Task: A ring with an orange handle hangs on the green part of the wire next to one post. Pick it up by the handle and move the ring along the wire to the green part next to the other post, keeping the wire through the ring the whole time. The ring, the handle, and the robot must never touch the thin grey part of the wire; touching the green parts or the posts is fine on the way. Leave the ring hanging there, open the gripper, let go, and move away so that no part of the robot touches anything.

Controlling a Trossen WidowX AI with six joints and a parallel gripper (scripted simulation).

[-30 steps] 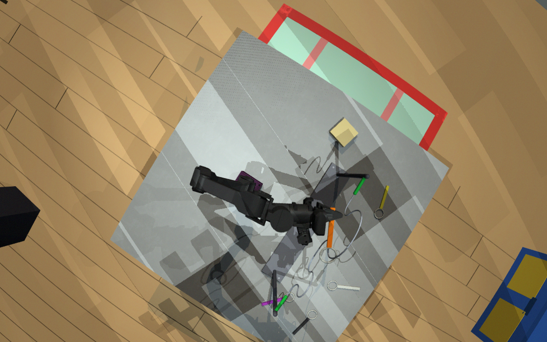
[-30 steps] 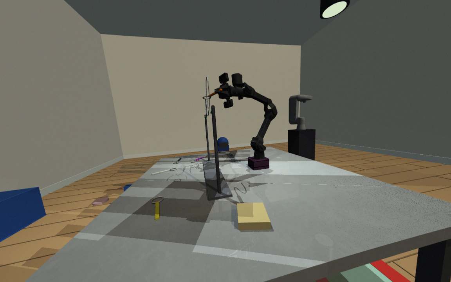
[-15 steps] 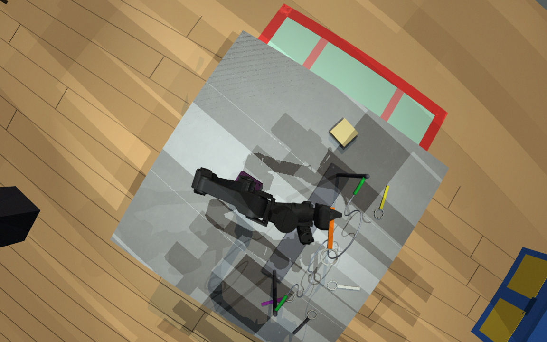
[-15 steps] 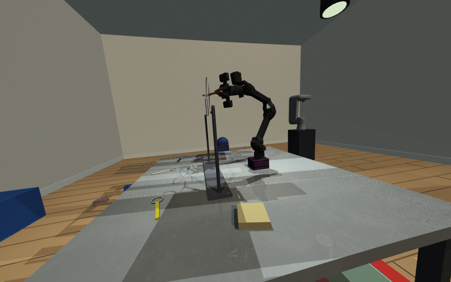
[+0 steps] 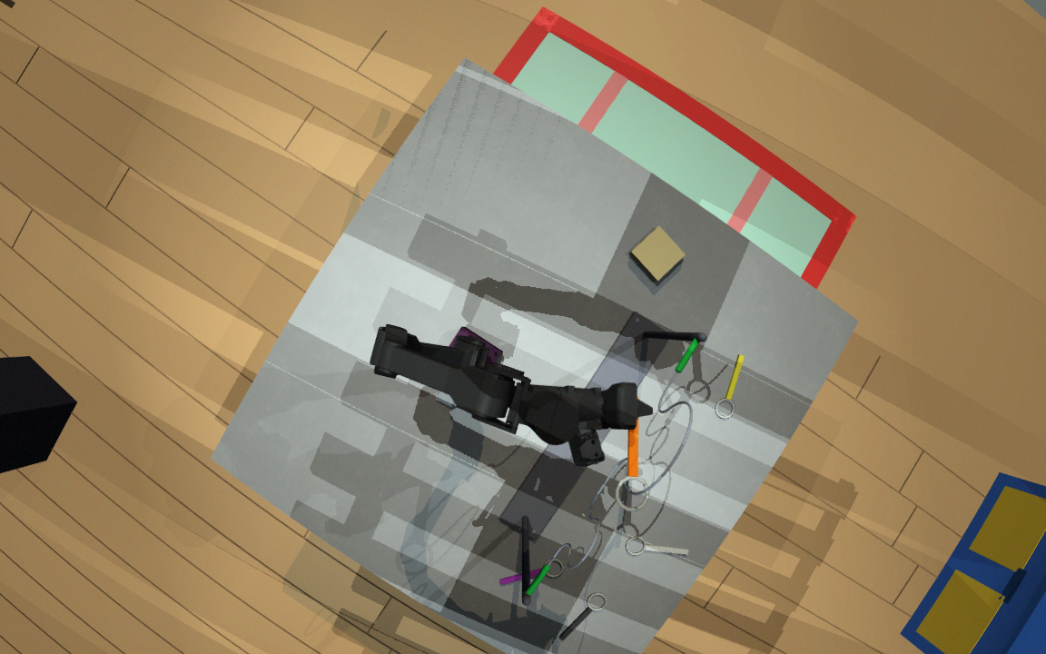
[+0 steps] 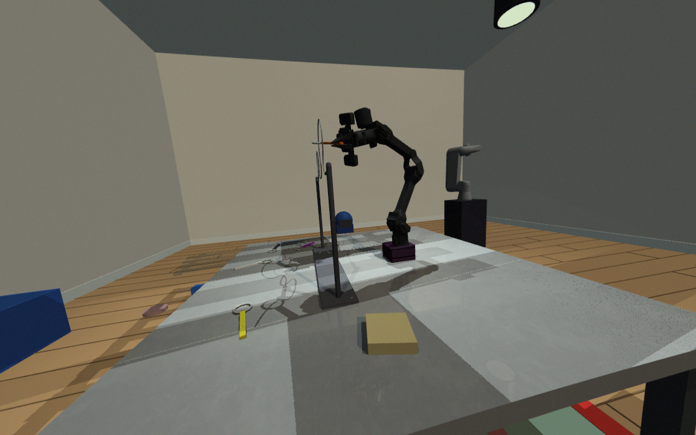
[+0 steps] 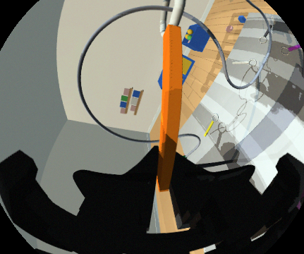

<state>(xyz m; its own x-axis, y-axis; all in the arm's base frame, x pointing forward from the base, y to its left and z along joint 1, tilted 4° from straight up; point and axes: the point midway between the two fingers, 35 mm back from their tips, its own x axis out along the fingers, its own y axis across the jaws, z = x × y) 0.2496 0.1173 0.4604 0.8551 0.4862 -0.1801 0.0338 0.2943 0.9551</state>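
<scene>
Right now my gripper tip is 8 cm to the left of the ring with orange handle, 2 cm below it and 2 cm short of it. Round my gripper tip: yellow-handled ring (50 cm below, 30 cm ahead, 17 cm to the left); then purple-handled ring (51 cm to the right, 50 cm below, 18 cm ahead); then tan block (49 cm below, 34 cm to the left, 7 cm behind).
</scene>
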